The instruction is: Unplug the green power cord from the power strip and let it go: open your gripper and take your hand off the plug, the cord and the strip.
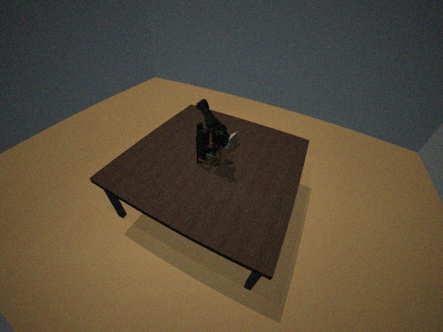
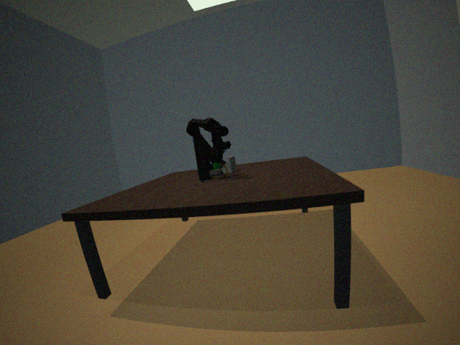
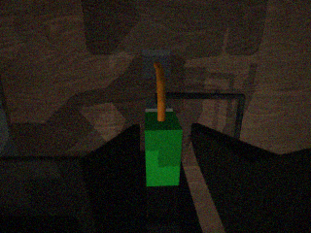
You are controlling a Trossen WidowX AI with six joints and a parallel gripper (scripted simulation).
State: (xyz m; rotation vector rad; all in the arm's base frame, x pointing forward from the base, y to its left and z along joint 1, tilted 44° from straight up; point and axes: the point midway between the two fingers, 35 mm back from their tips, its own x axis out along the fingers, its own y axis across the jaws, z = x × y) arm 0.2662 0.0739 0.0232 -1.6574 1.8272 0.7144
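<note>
Right now my gripper tip is 4 cm to the left of the green plug and 1 cm above it.
</note>
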